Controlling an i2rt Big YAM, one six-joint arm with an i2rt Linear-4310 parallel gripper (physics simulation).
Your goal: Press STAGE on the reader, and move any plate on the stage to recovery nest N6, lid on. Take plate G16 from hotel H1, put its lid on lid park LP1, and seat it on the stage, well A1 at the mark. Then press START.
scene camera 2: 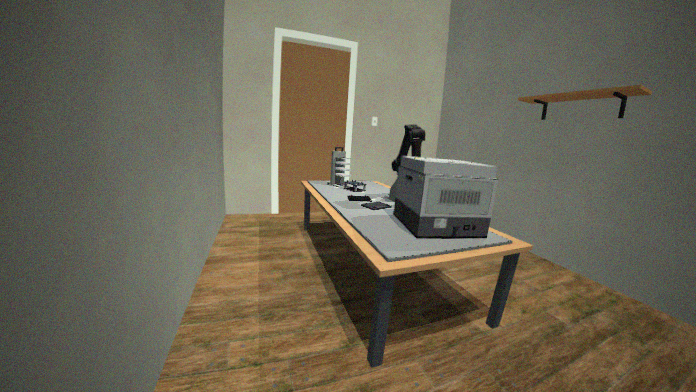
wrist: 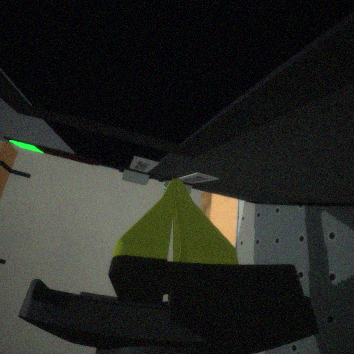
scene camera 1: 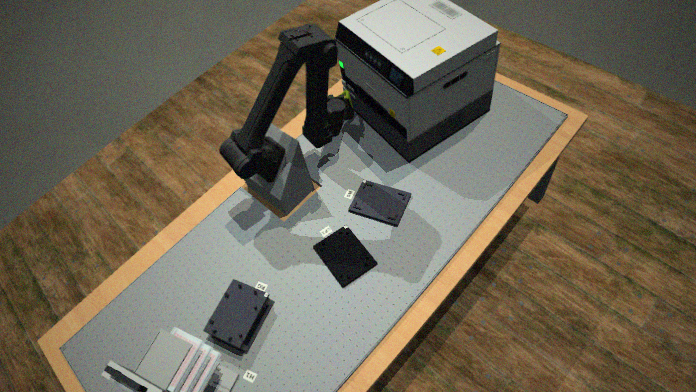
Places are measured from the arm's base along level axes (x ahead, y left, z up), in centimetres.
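Pixels of known places: gripper, fingertip midpoint: (wrist: 175, 184) (scene camera 1: 346, 90); arm's base, link origin: (scene camera 1: 270, 159).
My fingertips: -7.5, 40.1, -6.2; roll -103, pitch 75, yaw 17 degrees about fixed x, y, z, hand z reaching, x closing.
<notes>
For each thing: its top centre in the pictures, then the offset to it from my fingertips, as dx, dy, dz. "spot": a spot on its surface instead.
- grey button, surface spot: (wrist: 135, 176) spot: -0.3, +0.0, +2.8
- reader, top centre: (scene camera 1: 414, 25) (scene camera 2: 445, 160) +18.8, +15.1, +25.9
- Nest N6, top centre: (scene camera 1: 379, 200) (scene camera 2: 376, 203) +36.7, -24.0, -7.1
- black lid park LP1, top centre: (scene camera 1: 344, 252) (scene camera 2: 359, 196) +41.1, -44.3, -6.9
- Hotel H1, surface spot: (scene camera 1: 162, 357) spot: +39.6, -95.4, +16.5
My gripper (wrist: 175, 184) (scene camera 1: 346, 92) is shut and empty, its yellow-green fingertips at the reader's front. In the wrist view the tips overlap a small grey button below the right of two tags; contact cannot be told. Another grey button (wrist: 135, 176) shows to the left. The reader (scene camera 1: 450, 100) (scene camera 2: 460, 197) shows a lit green light (scene camera 1: 341, 64) (wrist: 26, 146); no stage shows. Nest N6 (scene camera 1: 381, 203) (scene camera 2: 376, 205) and the black lid park LP1 (scene camera 1: 345, 257) (scene camera 2: 359, 198) hold no plate or lid. Hotel H1 (scene camera 1: 162, 357) (scene camera 2: 337, 167) holds several plates (scene camera 1: 194, 362); G16 cannot be told apart.
A dark raised stand (scene camera 1: 238, 312) (scene camera 2: 355, 185) is between LP1 and the hotel. The arm's base (scene camera 1: 287, 182) stands at the table edge, near N6 and LP1. A wall shelf (scene camera 2: 585, 94) hangs beyond the table.
</notes>
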